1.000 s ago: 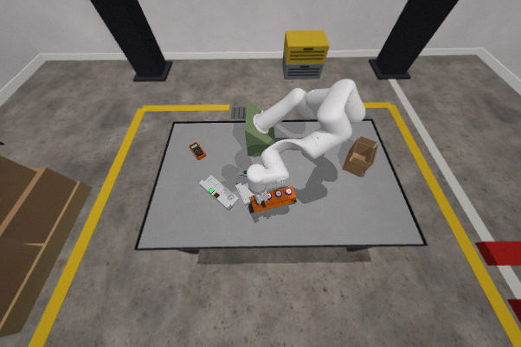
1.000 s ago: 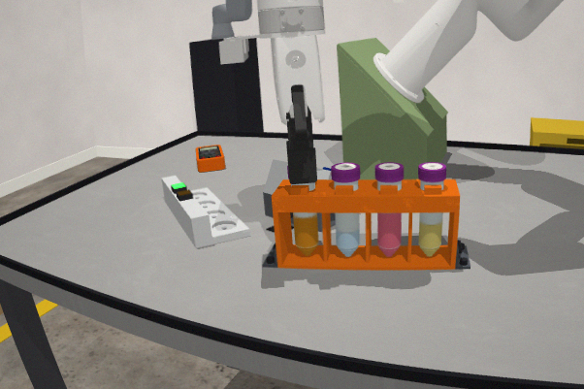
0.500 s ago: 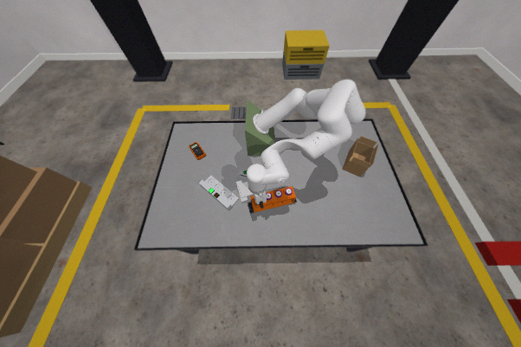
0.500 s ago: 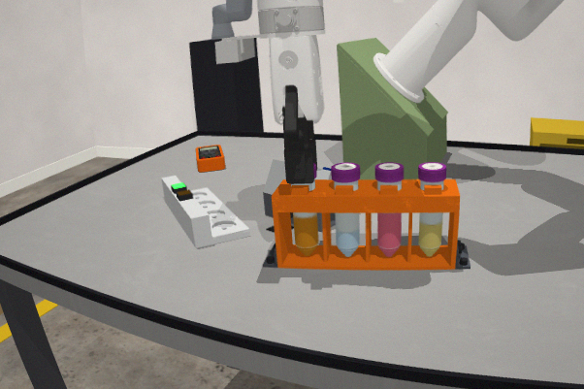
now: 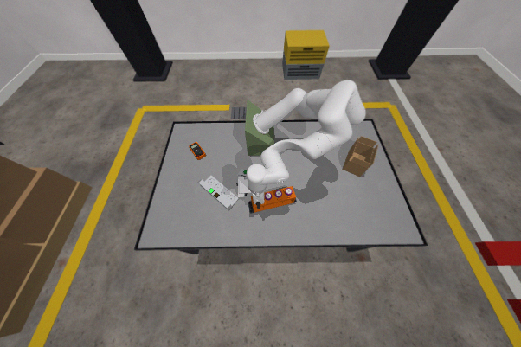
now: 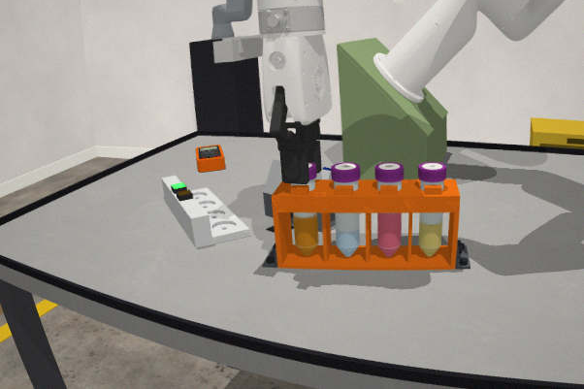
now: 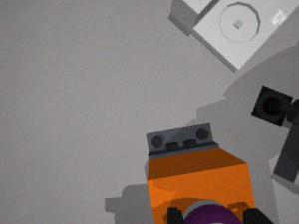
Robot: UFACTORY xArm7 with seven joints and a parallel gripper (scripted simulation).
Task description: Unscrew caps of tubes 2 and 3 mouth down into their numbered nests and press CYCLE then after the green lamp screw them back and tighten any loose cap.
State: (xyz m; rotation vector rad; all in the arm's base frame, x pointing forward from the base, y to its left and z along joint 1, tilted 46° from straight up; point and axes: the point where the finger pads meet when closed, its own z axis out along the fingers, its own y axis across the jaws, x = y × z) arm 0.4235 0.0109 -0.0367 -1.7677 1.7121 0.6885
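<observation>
Now: the green ready key 170 mm behind my hand, 70 mm to the right of it and 60 mm below it. Round my hand: grey key housing 150 mm behind, 50 mm to the right, 70 mm below; then orange meter 350 mm behind, 380 mm to the right, 110 mm below; then blue cycle key 150 mm behind, 30 mm to the right, 60 mm below.
</observation>
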